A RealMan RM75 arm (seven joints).
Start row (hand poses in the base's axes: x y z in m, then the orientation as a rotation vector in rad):
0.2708 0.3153 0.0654 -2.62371 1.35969 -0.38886
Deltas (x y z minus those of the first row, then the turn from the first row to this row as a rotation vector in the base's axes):
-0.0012 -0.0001 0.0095 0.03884 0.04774 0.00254
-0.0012 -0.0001 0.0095 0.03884 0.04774 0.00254
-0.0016 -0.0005 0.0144 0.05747 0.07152 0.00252
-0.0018 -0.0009 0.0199 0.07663 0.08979 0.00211
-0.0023 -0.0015 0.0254 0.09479 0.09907 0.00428
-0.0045 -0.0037 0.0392 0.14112 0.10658 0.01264
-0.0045 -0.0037 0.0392 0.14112 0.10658 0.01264
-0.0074 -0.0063 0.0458 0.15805 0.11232 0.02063
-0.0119 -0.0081 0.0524 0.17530 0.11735 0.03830
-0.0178 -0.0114 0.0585 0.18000 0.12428 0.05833
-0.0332 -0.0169 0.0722 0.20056 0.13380 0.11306
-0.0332 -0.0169 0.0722 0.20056 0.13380 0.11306
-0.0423 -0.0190 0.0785 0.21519 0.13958 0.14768
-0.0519 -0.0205 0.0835 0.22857 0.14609 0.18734
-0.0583 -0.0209 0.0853 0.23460 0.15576 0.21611
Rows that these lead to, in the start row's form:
0.2696 0.3152 0.0749 -2.61902 1.36391 -0.29824
0.2696 0.3152 0.0749 -2.61902 1.36391 -0.29824
0.2692 0.3148 0.0798 -2.61568 1.36742 -0.25394
0.2690 0.3144 0.0853 -2.60847 1.36955 -0.21645
0.2685 0.3138 0.0908 -2.59893 1.36576 -0.19102
0.2663 0.3116 0.1046 -2.56803 1.34771 -0.14706
0.2663 0.3116 0.1046 -2.56803 1.34771 -0.14706
0.2634 0.3090 0.1112 -2.56071 1.33525 -0.12681
0.2589 0.3072 0.1178 -2.55791 1.30967 -0.10617
0.2530 0.3039 0.1239 -2.56767 1.28380 -0.09167
0.2376 0.2984 0.1376 -2.58196 1.20924 -0.05870
0.2376 0.2984 0.1376 -2.58196 1.20924 -0.05870
0.2285 0.2963 0.1439 -2.58831 1.16173 -0.03716
0.2189 0.2948 0.1489 -2.59740 1.10782 -0.01501
0.2125 0.2944 0.1507 -2.60861 1.07022 0.00479

